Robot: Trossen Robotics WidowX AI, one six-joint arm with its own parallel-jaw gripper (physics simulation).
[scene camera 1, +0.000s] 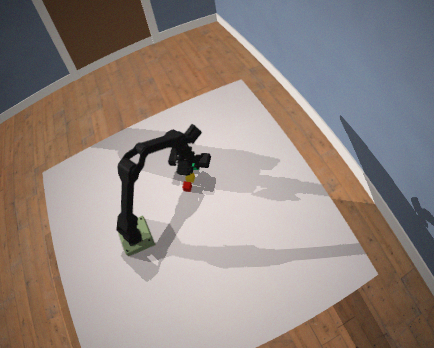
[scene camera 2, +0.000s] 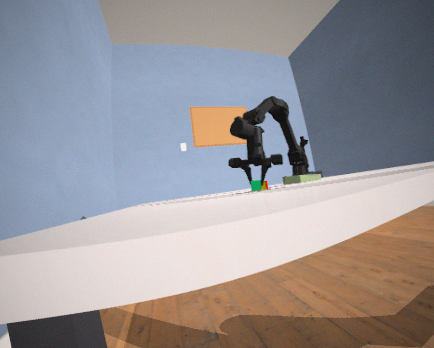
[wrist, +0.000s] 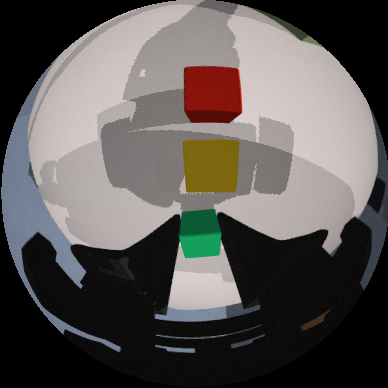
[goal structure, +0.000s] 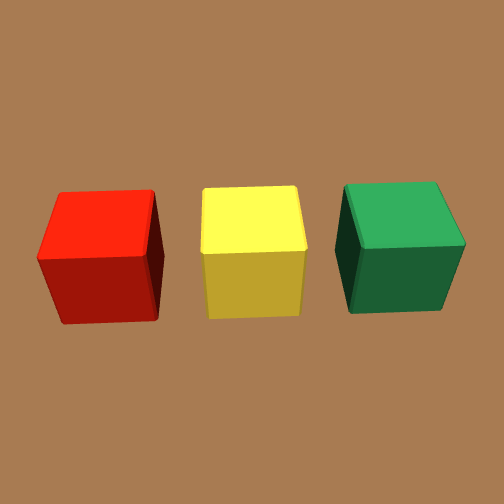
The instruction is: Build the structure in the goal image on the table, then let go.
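Pixels of known places: gripper, fingertip midpoint: (scene camera 1: 194,168) (scene camera 2: 256,185) (wrist: 198,217); arm's base at its link origin: (scene camera 1: 134,237) (scene camera 2: 299,175).
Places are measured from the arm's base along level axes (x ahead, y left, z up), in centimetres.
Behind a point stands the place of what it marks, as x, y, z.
A red cube (scene camera 1: 187,186) {31.0, 12.2, -0.2} (scene camera 2: 266,184) {30.7, 15.4, -1.7} (wrist: 212,90) {31.1, 13.4, -0.3} and a yellow cube (scene camera 1: 190,177) {33.9, 15.8, -0.2} (scene camera 2: 264,186) {33.9, 19.1, -2.3} (wrist: 211,166) {34.0, 16.9, -0.3} stand on the white table in one row, with a small gap between them in the wrist view. My gripper (scene camera 2: 256,184) {37.6, 20.2, -1.7} (wrist: 198,217) {37.6, 20.2, -1.7} points down and is shut on a green cube (scene camera 1: 195,166) (scene camera 2: 256,185) {39.2, 23.1, -1.5} (wrist: 200,245) {38.3, 21.5, 0.2}. The green cube is low, at or just above the table top, in line with the other two on the yellow cube's far side from the red one. Whether it touches the table or the yellow cube I cannot tell.
The white table top (scene camera 1: 240,295) {29.9, -41.8, -3.6} (scene camera 2: 165,225) {68.3, 61.0, -3.6} carries the arm's green base plate (scene camera 1: 145,237) {4.9, -2.4, 0.5} (scene camera 2: 303,178) {5.4, 8.3, -1.7}, on the red cube's side of the row. Shadows of the arm fall across the table and over the cubes.
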